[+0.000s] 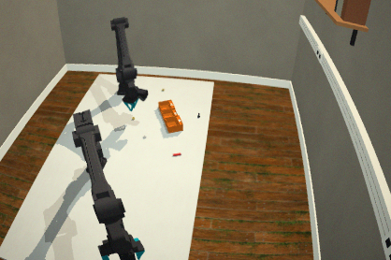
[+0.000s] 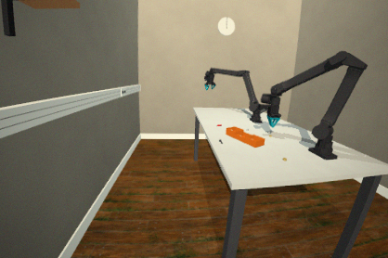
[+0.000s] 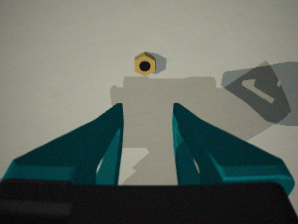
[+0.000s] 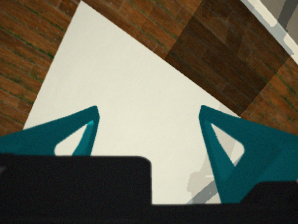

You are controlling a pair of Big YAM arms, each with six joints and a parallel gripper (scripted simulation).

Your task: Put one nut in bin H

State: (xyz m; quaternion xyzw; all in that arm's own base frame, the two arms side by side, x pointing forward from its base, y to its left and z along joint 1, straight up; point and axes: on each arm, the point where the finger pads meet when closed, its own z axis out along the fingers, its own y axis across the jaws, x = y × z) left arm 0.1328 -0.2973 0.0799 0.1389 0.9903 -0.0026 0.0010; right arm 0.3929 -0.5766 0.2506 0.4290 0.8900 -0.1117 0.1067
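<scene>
Right now my left hand is 220 mm short of the orange bin row, 30 mm to the right of it and 60 mm above it.
</scene>
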